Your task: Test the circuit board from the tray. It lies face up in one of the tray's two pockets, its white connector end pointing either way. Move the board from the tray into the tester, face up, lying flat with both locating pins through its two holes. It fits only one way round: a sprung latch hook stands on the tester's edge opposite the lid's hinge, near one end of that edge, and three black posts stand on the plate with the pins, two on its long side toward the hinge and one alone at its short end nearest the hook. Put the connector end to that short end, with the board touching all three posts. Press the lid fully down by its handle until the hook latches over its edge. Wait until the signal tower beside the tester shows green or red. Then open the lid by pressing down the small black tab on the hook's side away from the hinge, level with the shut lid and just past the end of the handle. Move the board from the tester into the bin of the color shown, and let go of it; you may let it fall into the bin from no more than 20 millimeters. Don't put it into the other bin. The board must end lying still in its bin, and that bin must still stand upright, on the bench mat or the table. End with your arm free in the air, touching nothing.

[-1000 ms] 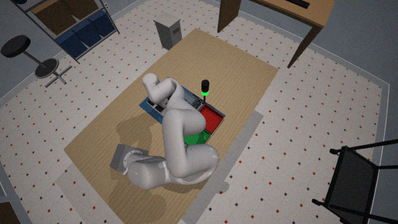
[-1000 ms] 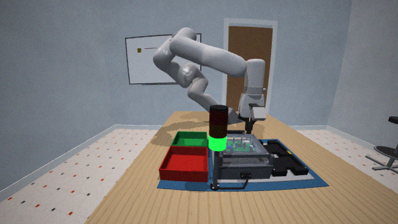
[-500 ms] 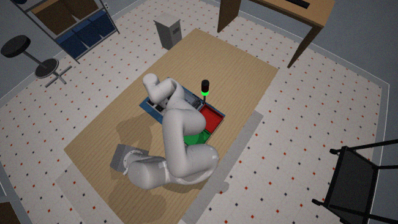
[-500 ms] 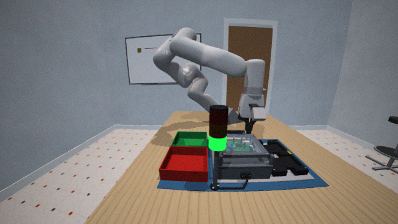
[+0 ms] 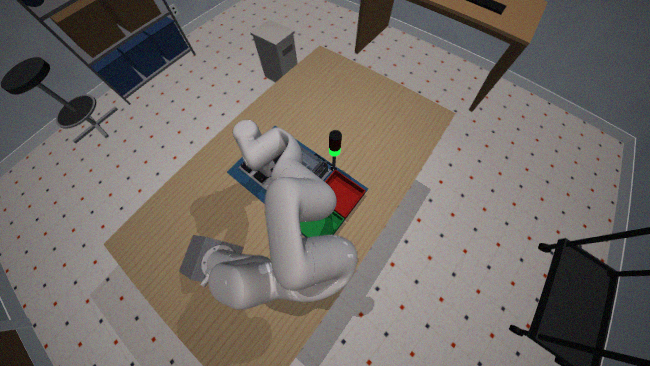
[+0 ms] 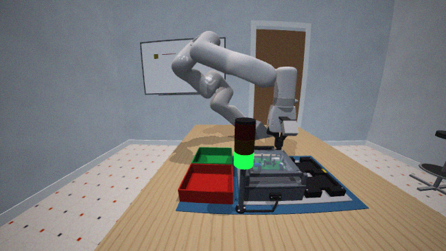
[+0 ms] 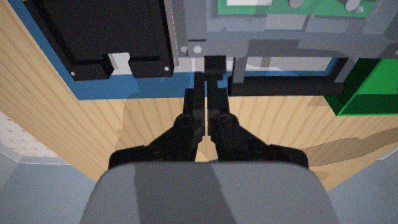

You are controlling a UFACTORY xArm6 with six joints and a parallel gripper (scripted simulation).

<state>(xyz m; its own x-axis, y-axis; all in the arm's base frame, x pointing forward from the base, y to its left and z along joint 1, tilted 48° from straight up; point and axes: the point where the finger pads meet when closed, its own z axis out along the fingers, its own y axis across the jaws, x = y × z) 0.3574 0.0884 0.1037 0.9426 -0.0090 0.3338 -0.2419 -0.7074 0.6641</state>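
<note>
The black latch hook lies 20 mm below my hand, 20 mm ahead of it and 10 mm to the right of it. The rest, counted from my hand: clear lid 80 mm to the right, 70 mm ahead, 20 mm below; then green circuit board 80 mm to the right, 60 mm ahead, 40 mm below; then plate 80 mm to the right, 70 mm ahead, 40 mm below.
</note>
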